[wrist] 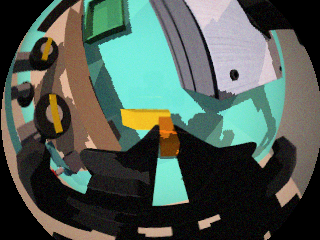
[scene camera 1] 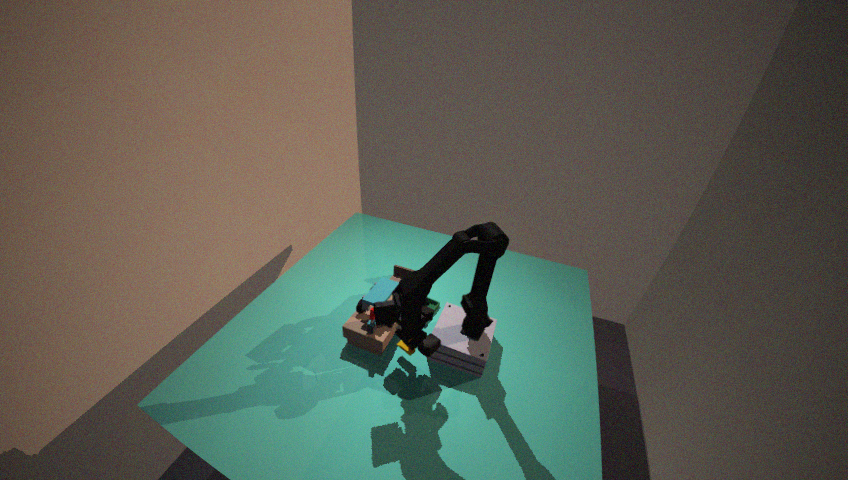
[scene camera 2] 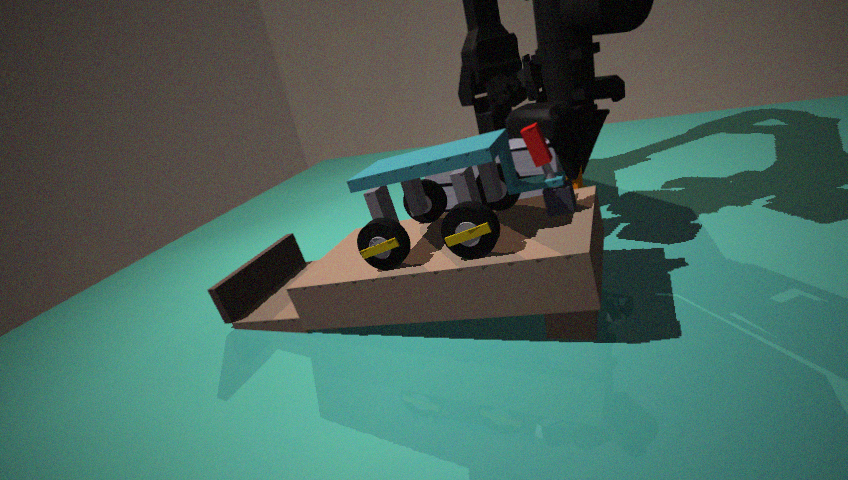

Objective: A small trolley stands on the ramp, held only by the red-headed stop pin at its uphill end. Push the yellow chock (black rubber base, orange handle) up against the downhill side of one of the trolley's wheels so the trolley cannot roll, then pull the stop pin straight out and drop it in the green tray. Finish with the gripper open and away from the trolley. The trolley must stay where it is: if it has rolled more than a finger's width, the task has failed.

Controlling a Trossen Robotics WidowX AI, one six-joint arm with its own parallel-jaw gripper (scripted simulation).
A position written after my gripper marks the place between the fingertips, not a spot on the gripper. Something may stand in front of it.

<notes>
My gripper (scene camera 2: 575, 177) carries a yellow chock (wrist: 169, 142). I also see a red-headed stop pin (scene camera 2: 532, 135), a blue trolley (scene camera 1: 381, 291), a dark end wall (scene camera 2: 232, 296) and a brown ramp (scene camera 2: 539, 265).
My gripper is seen too in the wrist view (wrist: 165, 128) and in scene camera 1 (scene camera 1: 410, 347). The brown ramp also shows in the wrist view (wrist: 69, 77) and in scene camera 1 (scene camera 1: 354, 329).
</notes>
